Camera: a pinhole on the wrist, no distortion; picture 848 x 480 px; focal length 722.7 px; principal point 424.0 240.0 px. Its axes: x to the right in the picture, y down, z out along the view. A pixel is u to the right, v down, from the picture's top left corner.
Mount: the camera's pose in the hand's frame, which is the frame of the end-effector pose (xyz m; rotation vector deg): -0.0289 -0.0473 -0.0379 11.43 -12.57 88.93
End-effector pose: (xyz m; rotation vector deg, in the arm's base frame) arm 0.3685 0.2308 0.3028 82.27 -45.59 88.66
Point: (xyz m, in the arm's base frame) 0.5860 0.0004 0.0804
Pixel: outside the picture
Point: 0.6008 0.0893 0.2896
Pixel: 350.9 231.5
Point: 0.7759 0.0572 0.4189
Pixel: 221.6 17.5
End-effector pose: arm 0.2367 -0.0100 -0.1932 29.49 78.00 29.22
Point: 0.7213 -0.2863 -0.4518
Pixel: 162.0 69.4
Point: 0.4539 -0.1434 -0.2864
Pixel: 277.8 99.3
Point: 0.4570 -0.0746 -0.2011
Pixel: 569.0 158.8
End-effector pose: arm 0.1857 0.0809 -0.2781 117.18 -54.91 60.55
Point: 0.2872 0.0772 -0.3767
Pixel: 325.9 295.9
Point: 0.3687 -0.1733 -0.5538
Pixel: 579.7 319.7
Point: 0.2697 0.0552 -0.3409
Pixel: 495.0 125.8
